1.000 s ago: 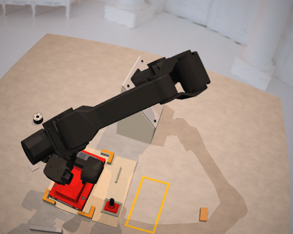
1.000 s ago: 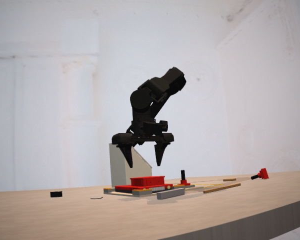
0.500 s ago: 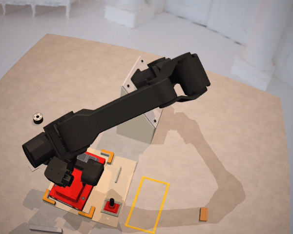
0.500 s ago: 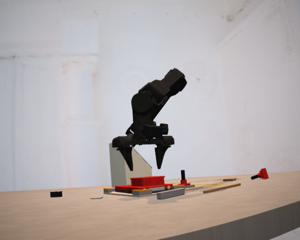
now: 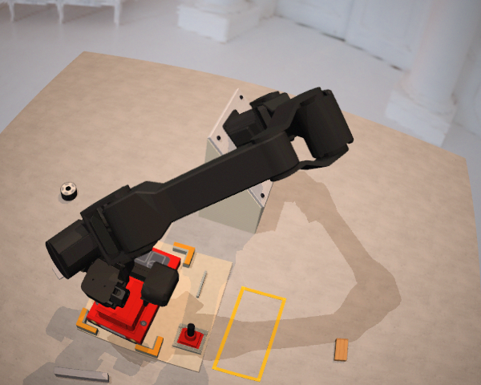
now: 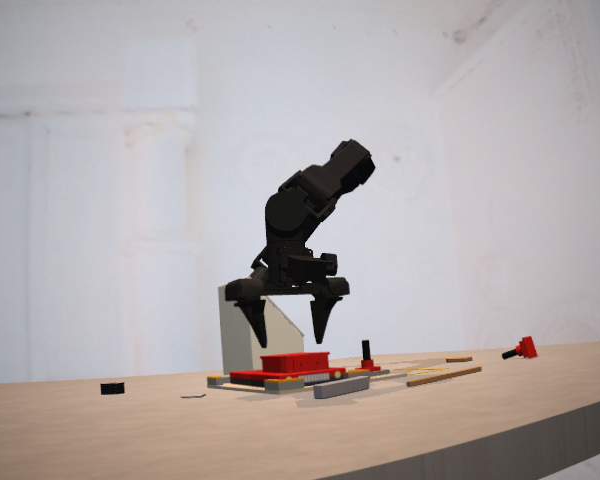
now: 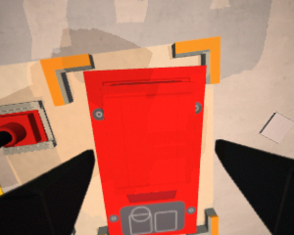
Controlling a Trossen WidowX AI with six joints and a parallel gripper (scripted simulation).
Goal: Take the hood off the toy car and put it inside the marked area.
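Right now the hood is 20 mm below my gripper tip. From my gripper tip the other things lie so: black wheel 200 mm behind, 250 mm to the right, 50 mm below; then orange block 70 mm behind, 390 mm to the left, 60 mm below; then grey bar 170 mm ahead, 10 mm to the right, 50 mm below.
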